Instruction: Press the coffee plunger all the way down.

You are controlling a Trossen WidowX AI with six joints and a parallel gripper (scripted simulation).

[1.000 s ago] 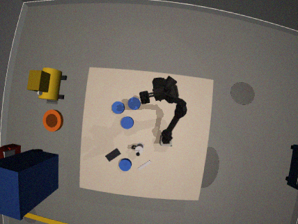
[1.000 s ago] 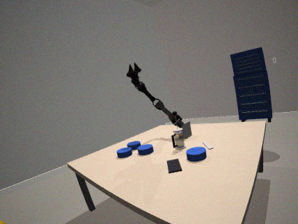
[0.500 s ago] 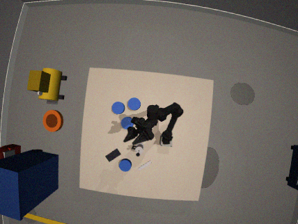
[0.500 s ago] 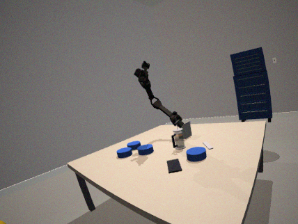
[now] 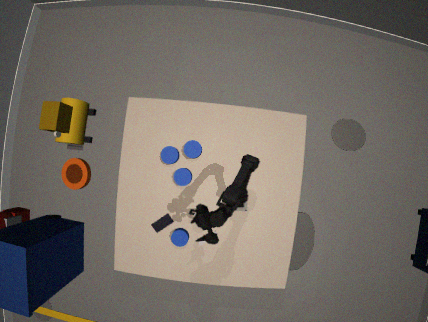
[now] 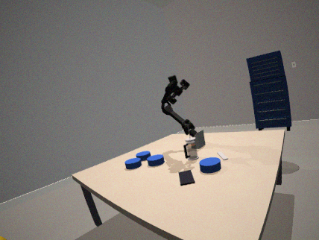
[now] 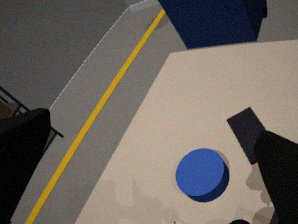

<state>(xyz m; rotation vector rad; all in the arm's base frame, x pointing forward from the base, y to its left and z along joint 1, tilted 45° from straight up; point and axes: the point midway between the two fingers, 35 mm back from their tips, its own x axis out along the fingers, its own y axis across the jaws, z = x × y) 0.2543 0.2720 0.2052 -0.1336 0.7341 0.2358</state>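
Now: gripper tip 310 mm above the coffee press, 10 mm to the right of it and 10 mm short of it. The rest, counted from my gripper tip: flat black slab: 440 mm below, 270 mm ahead, 100 mm to the left; then small white bar: 440 mm below, 200 mm to the left, 50 mm behind.
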